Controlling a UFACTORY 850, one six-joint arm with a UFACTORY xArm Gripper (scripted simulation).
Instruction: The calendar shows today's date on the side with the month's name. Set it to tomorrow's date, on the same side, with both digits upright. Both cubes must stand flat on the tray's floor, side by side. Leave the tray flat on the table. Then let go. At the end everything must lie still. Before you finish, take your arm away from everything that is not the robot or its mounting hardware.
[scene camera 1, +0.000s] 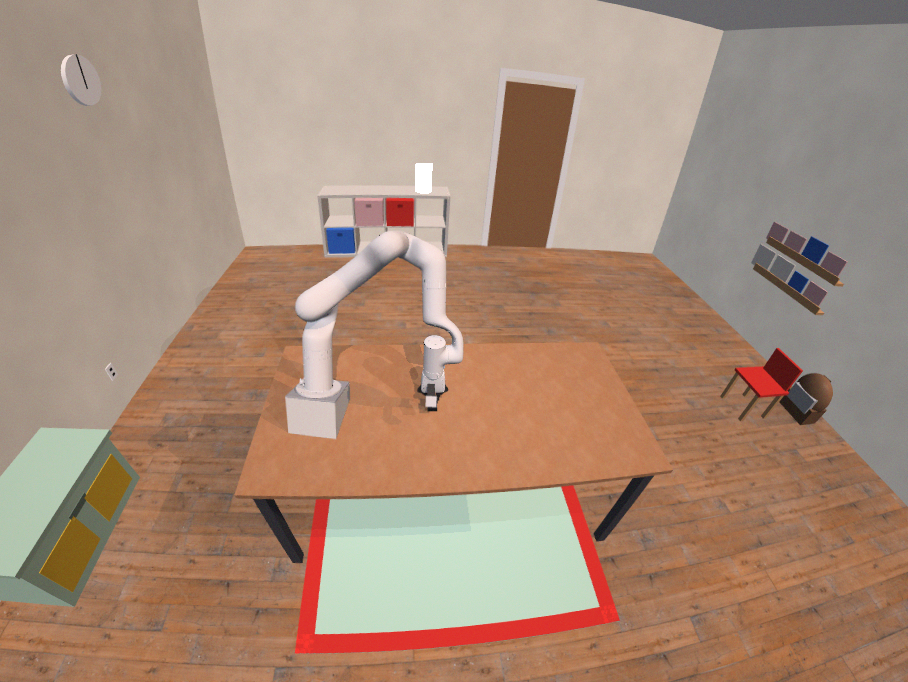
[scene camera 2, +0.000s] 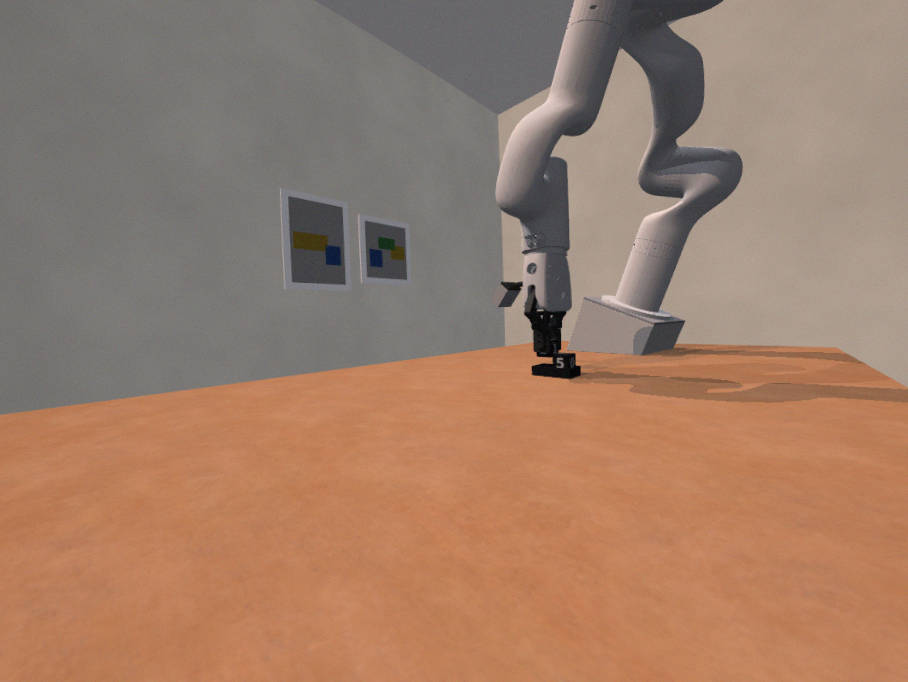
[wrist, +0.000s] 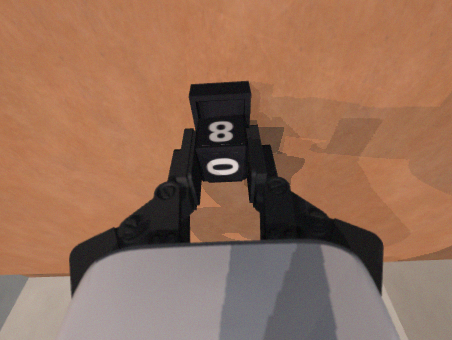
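The gripper (scene camera 2: 547, 351) is visible in the scene, and it appears in the wrist view (wrist: 222, 143) too. A black cube (wrist: 221, 147) can be seen, as can a black calendar tray (wrist: 225, 99).
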